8 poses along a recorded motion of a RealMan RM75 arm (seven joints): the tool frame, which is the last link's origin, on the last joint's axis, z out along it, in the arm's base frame.
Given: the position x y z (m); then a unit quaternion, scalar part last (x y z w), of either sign.
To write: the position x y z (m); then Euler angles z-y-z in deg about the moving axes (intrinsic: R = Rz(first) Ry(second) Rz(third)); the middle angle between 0 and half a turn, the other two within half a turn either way. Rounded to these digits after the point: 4 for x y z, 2 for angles.
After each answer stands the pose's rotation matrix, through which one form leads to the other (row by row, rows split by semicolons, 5 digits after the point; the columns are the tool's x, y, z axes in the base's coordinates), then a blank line. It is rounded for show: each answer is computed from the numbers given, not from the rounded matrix.
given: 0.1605, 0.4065, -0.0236, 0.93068, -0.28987, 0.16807, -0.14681
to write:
0.1605, 0.4065, -0.0236, 23.84, 154.21, -121.56
0.77545 -0.49021 0.39795; -0.58891 -0.78884 0.17583; 0.22773 -0.37071 -0.90040

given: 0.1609, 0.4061, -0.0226, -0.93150, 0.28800, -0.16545, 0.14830
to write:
0.1609, 0.4061, -0.0226, 24.69, 154.33, -120.95
0.77937 -0.48747 0.39365; -0.58561 -0.79013 0.18098; 0.22281 -0.37158 -0.90127

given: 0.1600, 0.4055, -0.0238, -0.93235, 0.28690, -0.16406, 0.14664
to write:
0.1600, 0.4055, -0.0238, 24.69, 154.58, -121.11
0.78155 -0.48686 0.39006; -0.58309 -0.79237 0.17930; 0.22178 -0.36757 -0.90316

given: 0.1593, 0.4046, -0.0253, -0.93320, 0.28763, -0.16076, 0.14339
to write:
0.1593, 0.4046, -0.0253, 24.60, 155.12, -121.14
0.78285 -0.49073 0.38253; -0.58294 -0.79342 0.17514; 0.21756 -0.36010 -0.90719

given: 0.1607, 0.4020, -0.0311, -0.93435, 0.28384, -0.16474, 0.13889
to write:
0.1607, 0.4020, -0.0311, 23.24, 155.11, -122.97
0.78459 -0.48465 0.38669; -0.57617 -0.80029 0.16602; 0.22900 -0.35306 -0.90714

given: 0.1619, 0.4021, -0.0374, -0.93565, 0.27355, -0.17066, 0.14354
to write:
0.1619, 0.4021, -0.0374, 23.77, 154.23, -123.64
0.79209 -0.46290 0.39789; -0.56089 -0.80913 0.17524; 0.24083 -0.36197 -0.90054

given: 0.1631, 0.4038, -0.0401, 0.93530, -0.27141, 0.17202, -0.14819
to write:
0.1631, 0.4038, -0.0401, 24.56, 153.75, -123.07
0.79349 -0.45672 0.40222; -0.55868 -0.80875 0.18383; 0.24134 -0.37058 -0.89690

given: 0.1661, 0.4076, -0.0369, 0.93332, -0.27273, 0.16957, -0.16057
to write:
0.1661, 0.4076, -0.0369, 27.15, 152.99, -120.27
0.79373 -0.45463 0.40411; -0.56354 -0.79967 0.20723; 0.22894 -0.39222 -0.89093

